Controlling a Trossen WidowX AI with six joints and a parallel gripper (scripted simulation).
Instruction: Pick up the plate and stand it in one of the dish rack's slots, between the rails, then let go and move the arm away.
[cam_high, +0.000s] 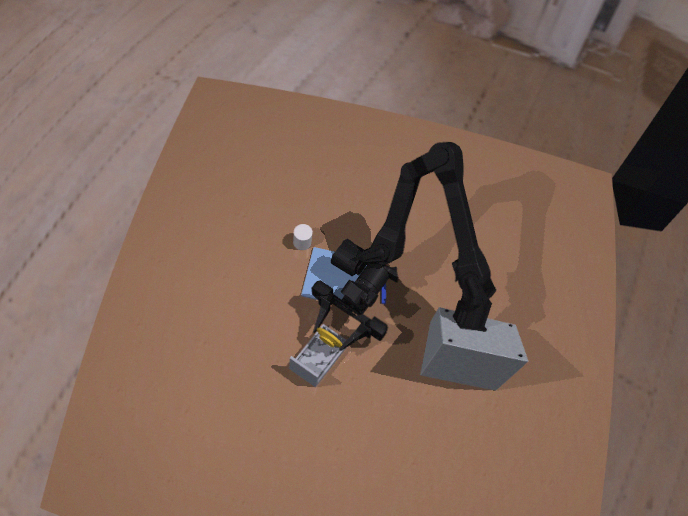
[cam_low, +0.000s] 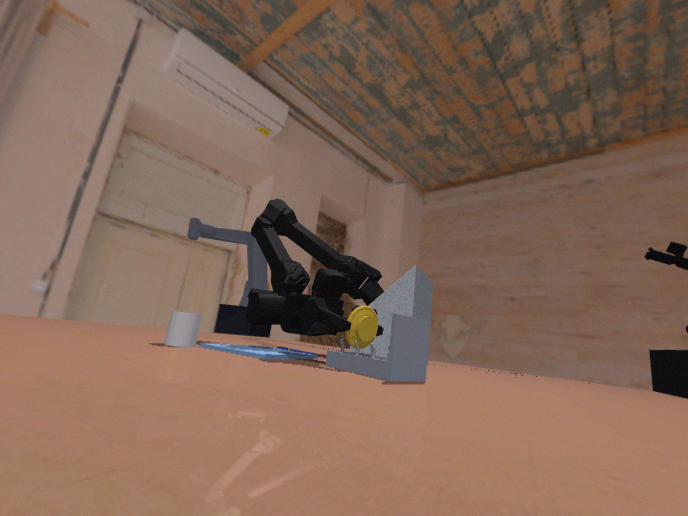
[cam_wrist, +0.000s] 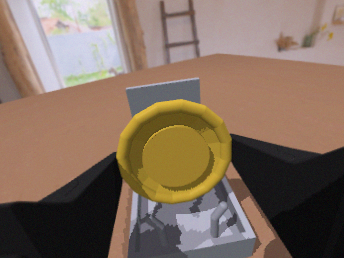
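Now: the yellow plate 1 cm to the right of my gripper tip. Also, from my gripper tip: blue object: 13 cm behind, 18 cm to the right, 6 cm below; then white cylinder: 7 cm ahead, 27 cm to the right, 4 cm below; then grey dish rack: 1 cm ahead, 2 cm to the left, 4 cm below.
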